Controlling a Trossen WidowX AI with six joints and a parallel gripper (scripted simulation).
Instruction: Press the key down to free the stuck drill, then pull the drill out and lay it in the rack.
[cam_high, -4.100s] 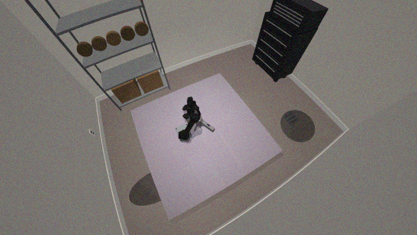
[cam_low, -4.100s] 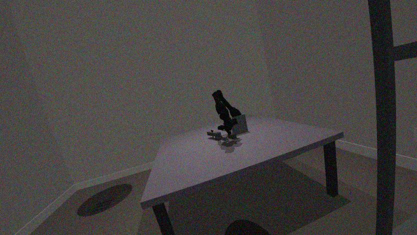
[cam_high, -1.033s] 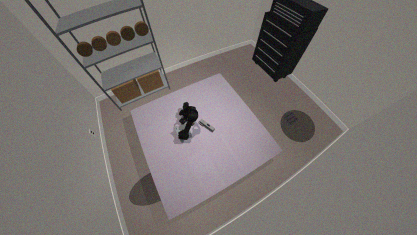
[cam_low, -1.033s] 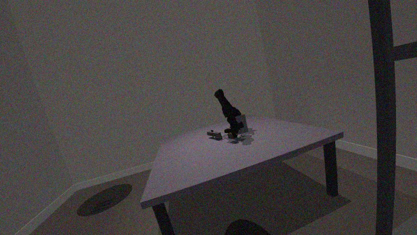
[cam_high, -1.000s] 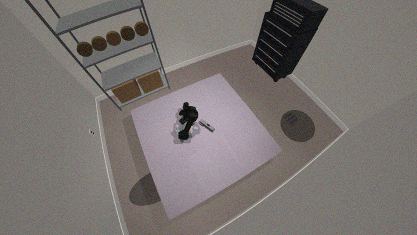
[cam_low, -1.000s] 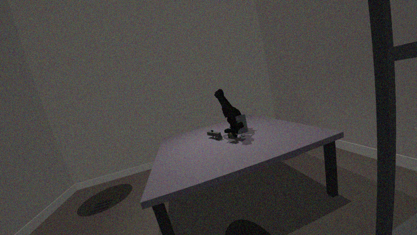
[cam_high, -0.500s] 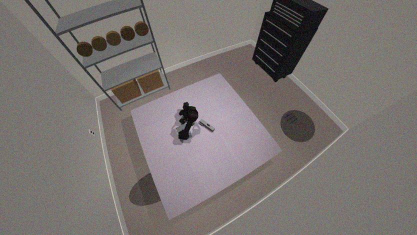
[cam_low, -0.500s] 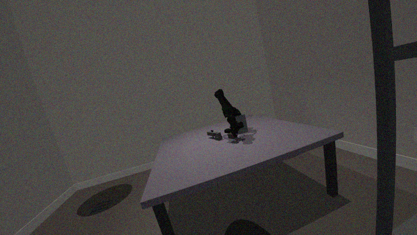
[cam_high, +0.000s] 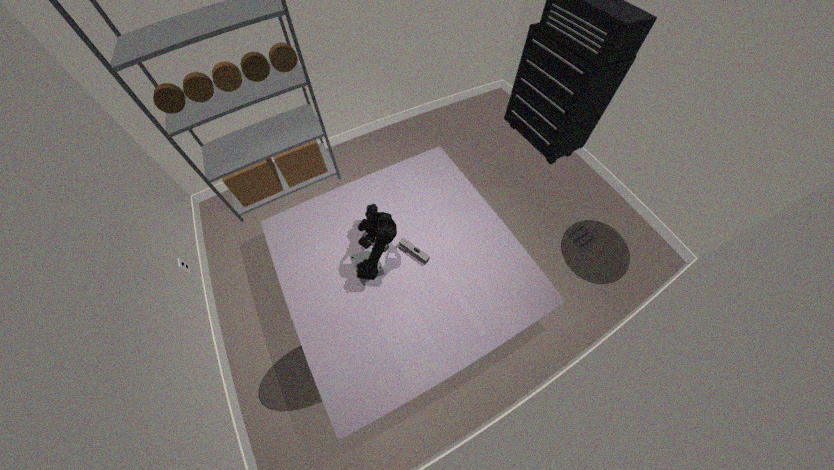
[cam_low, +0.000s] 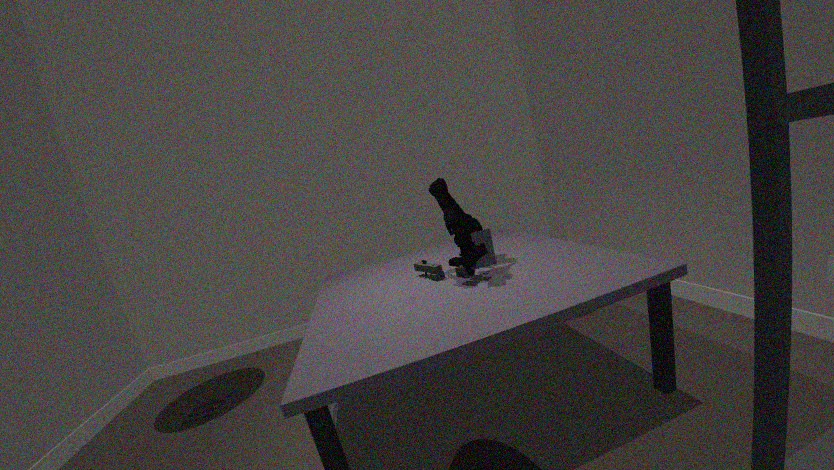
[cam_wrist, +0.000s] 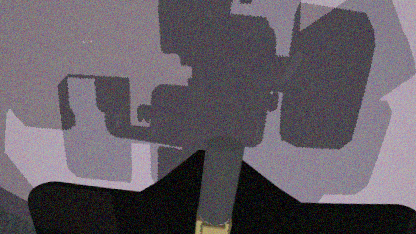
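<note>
Right now the drill is 1 cm ahead of my gripper tip, 4 cm to the right of it and 3 cm above it. Also, from my gripper tip: olive-grey block 2 cm ahead, 5 cm to the right, 1 cm above; drill sleeve 15 cm ahead, 17 cm to the right, 3 cm above.
</note>
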